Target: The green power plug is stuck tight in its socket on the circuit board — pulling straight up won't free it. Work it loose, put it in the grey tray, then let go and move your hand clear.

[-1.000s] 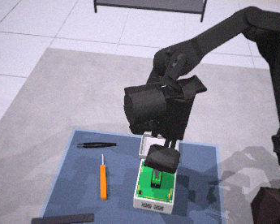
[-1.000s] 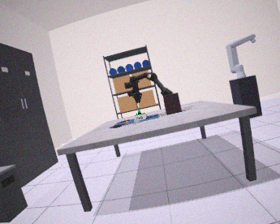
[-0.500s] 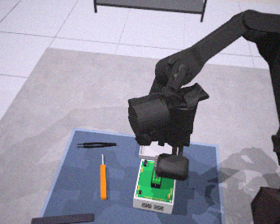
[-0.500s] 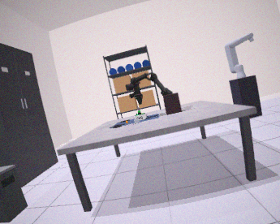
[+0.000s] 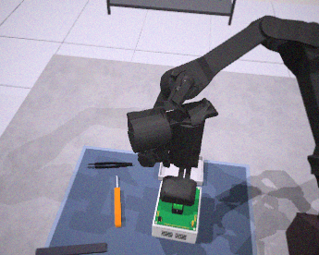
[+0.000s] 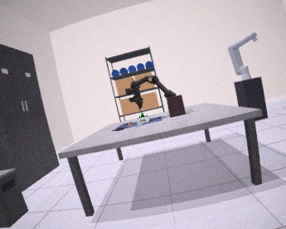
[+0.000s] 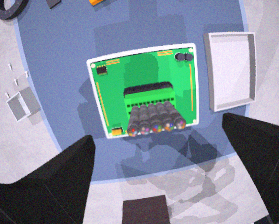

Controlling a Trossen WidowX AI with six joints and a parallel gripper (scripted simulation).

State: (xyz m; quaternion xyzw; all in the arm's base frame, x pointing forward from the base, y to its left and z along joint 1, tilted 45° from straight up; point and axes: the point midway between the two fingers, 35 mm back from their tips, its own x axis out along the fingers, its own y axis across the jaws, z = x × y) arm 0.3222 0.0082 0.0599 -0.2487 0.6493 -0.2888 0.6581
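My gripper tip is now 50 mm above the green power plug. Also, from my gripper tip: blue mat 130 mm below, 50 mm ahead; then dark bar 220 mm ahead, 130 mm below, 120 mm to the left.
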